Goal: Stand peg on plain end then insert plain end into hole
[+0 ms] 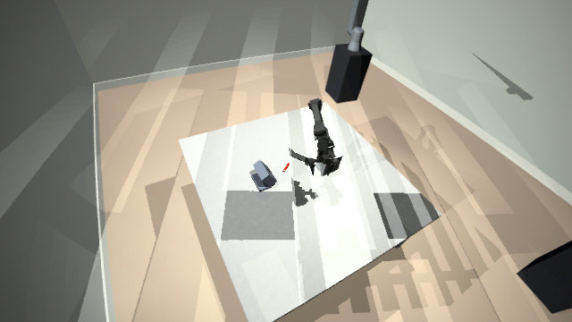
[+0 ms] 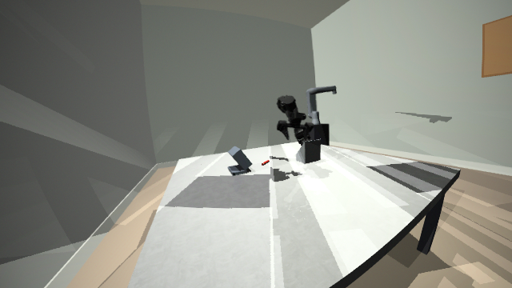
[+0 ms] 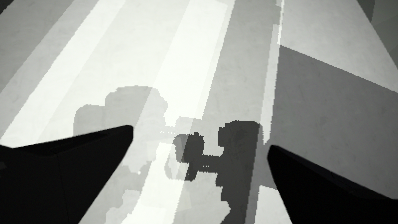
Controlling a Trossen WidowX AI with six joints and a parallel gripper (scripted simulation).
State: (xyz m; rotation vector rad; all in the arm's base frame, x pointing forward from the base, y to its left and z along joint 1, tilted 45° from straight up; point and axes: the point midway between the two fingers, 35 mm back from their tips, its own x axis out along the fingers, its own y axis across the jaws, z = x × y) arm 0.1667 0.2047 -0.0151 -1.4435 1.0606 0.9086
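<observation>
My gripper tip is now 11 cm short of the red peg, 23 cm to the left of it and 16 cm above it. From my gripper tip the other things lie so: dark sloped panel 27 cm ahead, 19 cm to the right, 9 cm below.
</observation>
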